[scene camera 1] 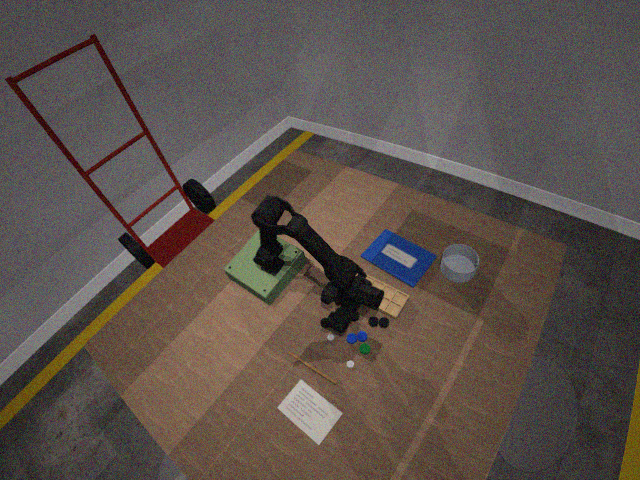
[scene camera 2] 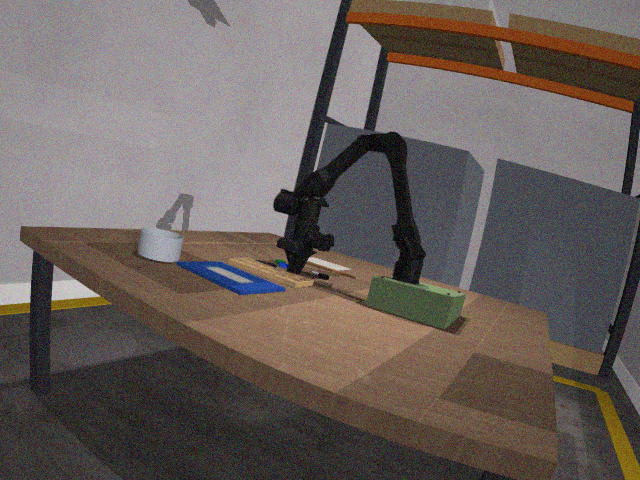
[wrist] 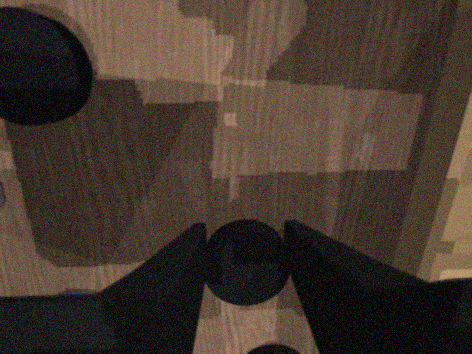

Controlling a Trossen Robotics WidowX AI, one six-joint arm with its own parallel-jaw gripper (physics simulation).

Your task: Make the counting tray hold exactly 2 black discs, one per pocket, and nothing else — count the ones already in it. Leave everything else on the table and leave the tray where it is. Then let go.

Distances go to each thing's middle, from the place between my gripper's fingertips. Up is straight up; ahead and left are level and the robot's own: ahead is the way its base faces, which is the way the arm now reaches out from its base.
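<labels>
Wooden counting tray (scene camera 2: 264,270): my gripper is 1 cm below it, 3 cm short of it and 11 cm to the right of it. Grey bowl (scene camera 2: 161,245): 3 cm above my hand, 25 cm ahead of it and 32 cm to the left of it.
</labels>
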